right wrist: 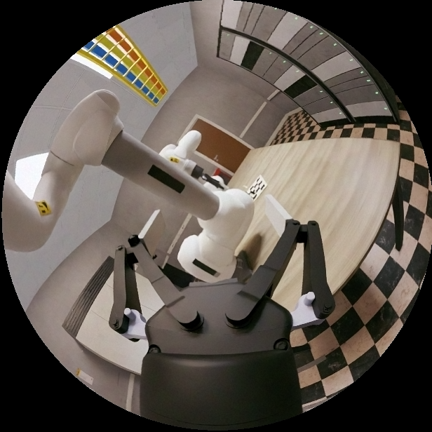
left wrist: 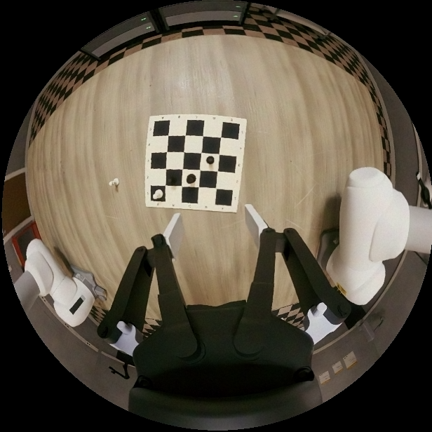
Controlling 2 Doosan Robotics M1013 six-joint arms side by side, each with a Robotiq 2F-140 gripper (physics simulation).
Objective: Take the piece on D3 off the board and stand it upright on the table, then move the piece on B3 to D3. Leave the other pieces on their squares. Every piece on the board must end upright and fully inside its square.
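Observation:
The chessboard (left wrist: 148, 172) (right wrist: 258, 187) lies flat on the table. In the left wrist view, a black piece (left wrist: 210, 160) stands on D3, another black piece (left wrist: 191, 178) on C2, a dark piece (left wrist: 172, 179) on B2, hard to see against its black square, and a white piece (left wrist: 158, 193) on A1. No piece shows on B3. A small white piece (left wrist: 114, 182) is on the table left of the board; it looks upright. My left gripper (left wrist: 213, 218) is open and empty, above the table near the board's row 1 edge. My right gripper (right wrist: 212, 211) is open and empty, far from the board.
In the left wrist view, a white arm (left wrist: 367, 220) stands right of the board and another white arm part (left wrist: 70, 297) is at the lower left. In the right wrist view, white arm links (right wrist: 225, 215) show between the fingers, beside the table (right wrist: 325, 200).

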